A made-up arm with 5 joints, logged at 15 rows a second.
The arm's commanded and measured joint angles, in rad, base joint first. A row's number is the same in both.
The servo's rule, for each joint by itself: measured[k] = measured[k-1] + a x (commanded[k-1-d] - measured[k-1]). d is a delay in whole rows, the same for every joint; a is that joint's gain. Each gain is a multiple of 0.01, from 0.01 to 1. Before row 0 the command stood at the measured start. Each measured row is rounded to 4 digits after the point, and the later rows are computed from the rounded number. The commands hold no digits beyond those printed.
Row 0, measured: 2.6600, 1.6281, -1.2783, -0.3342, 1.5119
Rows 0 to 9, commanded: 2.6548, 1.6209, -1.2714, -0.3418, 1.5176; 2.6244, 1.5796, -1.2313, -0.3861, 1.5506; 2.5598, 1.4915, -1.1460, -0.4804, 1.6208; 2.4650, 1.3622, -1.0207, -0.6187, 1.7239; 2.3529, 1.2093, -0.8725, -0.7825, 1.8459; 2.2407, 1.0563, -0.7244, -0.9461, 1.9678; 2.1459, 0.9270, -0.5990, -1.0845, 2.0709; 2.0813, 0.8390, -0.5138, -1.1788, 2.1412; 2.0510, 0.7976, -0.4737, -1.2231, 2.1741; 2.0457, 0.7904, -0.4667, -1.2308, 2.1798
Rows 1 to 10, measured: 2.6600, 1.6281, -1.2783, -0.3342, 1.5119; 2.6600, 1.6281, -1.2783, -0.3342, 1.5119; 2.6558, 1.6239, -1.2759, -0.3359, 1.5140; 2.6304, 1.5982, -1.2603, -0.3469, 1.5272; 2.5732, 1.5363, -1.2203, -0.3763, 1.5609; 2.4856, 1.4353, -1.1504, -0.4296, 1.6196; 2.3781, 1.3042, -1.0531, -0.5072, 1.7011; 2.2668, 1.1604, -0.9381, -0.6038, 1.7971; 2.1689, 1.0250, -0.8194, -0.7096, 1.8957; 2.0979, 0.9171, -0.7124, -0.8128, 1.9841
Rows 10 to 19, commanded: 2.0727, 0.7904, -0.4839, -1.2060, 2.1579; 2.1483, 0.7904, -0.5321, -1.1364, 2.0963; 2.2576, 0.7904, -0.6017, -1.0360, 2.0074; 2.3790, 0.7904, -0.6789, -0.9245, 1.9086; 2.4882, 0.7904, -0.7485, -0.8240, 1.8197; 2.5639, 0.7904, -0.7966, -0.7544, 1.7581; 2.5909, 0.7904, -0.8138, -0.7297, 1.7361; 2.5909, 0.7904, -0.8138, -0.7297, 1.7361; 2.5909, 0.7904, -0.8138, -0.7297, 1.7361; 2.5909, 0.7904, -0.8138, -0.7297, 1.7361
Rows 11 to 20, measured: 2.0599, 0.8478, -0.6289, -0.9031, 2.0525; 2.0484, 0.8145, -0.5721, -0.9752, 2.0983; 2.0681, 0.8005, -0.5412, -1.0260, 2.1198; 2.1331, 0.7946, -0.5380, -1.0503, 2.1113; 2.2339, 0.7922, -0.5603, -1.0472, 2.0739; 2.3514, 0.7912, -0.6018, -1.0202, 2.0144; 2.4622, 0.7907, -0.6531, -0.9770, 1.9443; 2.5446, 0.7905, -0.7033, -0.9280, 1.8773; 2.5821, 0.7904, -0.7420, -0.8844, 1.8265; 2.5892, 0.7904, -0.7671, -0.8504, 1.7940
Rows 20 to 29, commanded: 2.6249, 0.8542, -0.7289, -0.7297, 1.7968; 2.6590, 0.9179, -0.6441, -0.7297, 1.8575; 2.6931, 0.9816, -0.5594, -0.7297, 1.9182; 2.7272, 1.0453, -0.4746, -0.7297, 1.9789; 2.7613, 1.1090, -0.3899, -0.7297, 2.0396; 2.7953, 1.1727, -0.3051, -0.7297, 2.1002; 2.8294, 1.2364, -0.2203, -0.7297, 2.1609; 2.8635, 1.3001, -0.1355, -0.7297, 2.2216; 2.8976, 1.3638, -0.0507, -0.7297, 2.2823; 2.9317, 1.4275, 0.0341, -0.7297, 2.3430
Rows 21 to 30, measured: 2.5906, 0.7904, -0.7834, -0.8238, 1.7732; 2.5908, 0.7904, -0.7940, -0.8031, 1.7598; 2.6184, 0.8274, -0.7712, -0.7870, 1.7731; 2.6513, 0.8799, -0.7267, -0.7744, 1.8035; 2.6852, 0.9389, -0.6681, -0.7646, 1.8448; 2.7192, 1.0006, -0.6004, -0.7569, 1.8931; 2.7533, 1.0635, -0.5267, -0.7509, 1.9458; 2.7873, 1.1268, -0.4491, -0.7462, 2.0014; 2.8214, 1.1904, -0.3690, -0.7426, 2.0588; 2.8555, 1.2540, -0.2873, -0.7398, 2.1174
